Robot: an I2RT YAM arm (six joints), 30 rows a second.
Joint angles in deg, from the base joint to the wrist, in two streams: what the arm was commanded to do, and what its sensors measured. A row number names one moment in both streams.
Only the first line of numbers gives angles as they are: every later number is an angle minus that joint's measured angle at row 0.
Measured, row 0:
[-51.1, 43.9, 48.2, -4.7, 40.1, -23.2]
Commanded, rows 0 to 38:
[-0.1, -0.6, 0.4, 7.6, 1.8, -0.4]
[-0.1, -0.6, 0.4, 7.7, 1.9, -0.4]
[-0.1, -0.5, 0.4, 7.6, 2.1, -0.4]
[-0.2, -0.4, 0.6, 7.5, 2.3, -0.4]
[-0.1, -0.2, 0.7, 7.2, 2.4, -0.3]
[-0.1, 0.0, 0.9, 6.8, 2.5, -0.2]
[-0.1, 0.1, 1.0, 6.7, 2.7, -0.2]
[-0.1, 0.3, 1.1, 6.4, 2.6, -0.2]
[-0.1, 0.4, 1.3, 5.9, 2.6, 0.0]
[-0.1, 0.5, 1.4, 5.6, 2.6, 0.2]
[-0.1, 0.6, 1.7, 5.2, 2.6, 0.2]
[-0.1, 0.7, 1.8, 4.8, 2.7, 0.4]
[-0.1, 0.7, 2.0, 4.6, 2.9, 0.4]
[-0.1, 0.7, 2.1, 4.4, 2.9, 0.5]
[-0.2, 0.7, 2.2, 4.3, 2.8, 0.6]
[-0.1, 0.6, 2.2, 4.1, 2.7, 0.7]
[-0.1, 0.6, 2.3, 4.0, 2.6, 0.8]
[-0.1, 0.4, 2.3, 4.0, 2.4, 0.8]
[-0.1, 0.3, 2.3, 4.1, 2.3, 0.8]
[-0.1, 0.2, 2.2, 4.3, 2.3, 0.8]
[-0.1, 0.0, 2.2, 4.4, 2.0, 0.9]
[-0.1, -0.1, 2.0, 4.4, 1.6, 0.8]
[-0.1, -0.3, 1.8, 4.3, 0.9, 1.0]
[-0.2, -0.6, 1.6, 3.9, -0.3, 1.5]
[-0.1, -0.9, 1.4, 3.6, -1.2, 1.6]
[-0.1, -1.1, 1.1, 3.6, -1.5, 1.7]
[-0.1, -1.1, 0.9, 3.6, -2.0, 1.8]
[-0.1, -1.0, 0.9, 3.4, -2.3, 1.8]
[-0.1, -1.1, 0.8, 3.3, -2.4, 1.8]
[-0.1, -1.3, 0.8, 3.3, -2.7, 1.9]
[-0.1, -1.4, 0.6, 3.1, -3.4, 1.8]
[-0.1, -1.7, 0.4, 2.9, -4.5, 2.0]
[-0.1, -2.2, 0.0, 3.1, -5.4, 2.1]
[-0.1, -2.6, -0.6, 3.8, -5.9, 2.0]
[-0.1, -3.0, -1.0, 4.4, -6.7, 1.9]
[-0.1, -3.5, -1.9, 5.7, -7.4, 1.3]
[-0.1, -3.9, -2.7, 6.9, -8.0, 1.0]
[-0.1, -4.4, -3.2, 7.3, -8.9, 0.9]
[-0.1, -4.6, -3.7, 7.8, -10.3, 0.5]
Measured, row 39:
[-0.1, -4.0, -2.9, 3.1, -6.7, 1.0]
